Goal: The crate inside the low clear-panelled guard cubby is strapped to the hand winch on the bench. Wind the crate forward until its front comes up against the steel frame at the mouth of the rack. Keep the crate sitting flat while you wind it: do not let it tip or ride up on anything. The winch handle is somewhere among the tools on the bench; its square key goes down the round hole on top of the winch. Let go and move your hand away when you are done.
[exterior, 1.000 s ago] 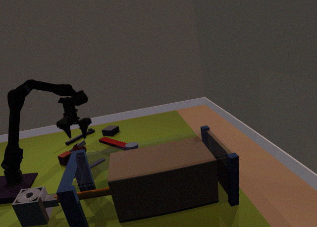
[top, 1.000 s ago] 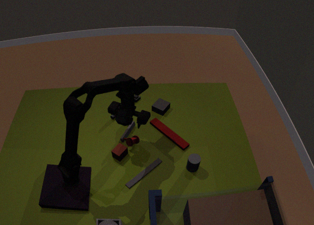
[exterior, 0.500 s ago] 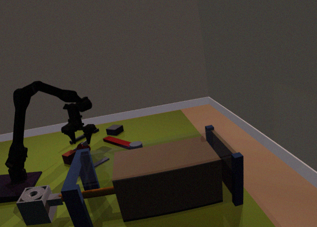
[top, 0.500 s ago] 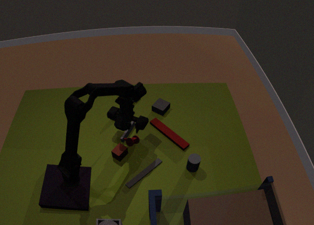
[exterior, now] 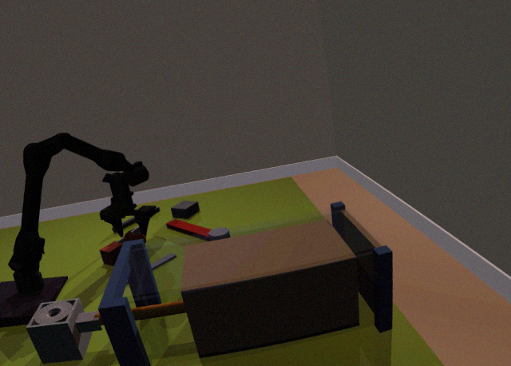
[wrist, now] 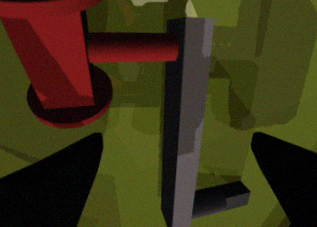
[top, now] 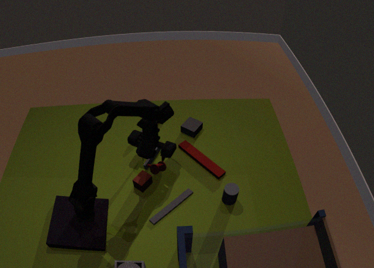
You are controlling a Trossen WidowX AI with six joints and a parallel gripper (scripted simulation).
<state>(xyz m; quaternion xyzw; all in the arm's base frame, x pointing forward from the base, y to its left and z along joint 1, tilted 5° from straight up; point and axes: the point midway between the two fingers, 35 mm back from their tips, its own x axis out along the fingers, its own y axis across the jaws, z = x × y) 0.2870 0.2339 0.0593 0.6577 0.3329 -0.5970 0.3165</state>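
My gripper tip is 6 cm to the left of the red crank grip and 2 cm below it. Round my gripper tip: winch handle 2 cm to the right, 1 cm above; grey block 19 cm ahead, 13 cm to the left, 1 cm above; red bar 19 cm ahead, 4 cm to the right.
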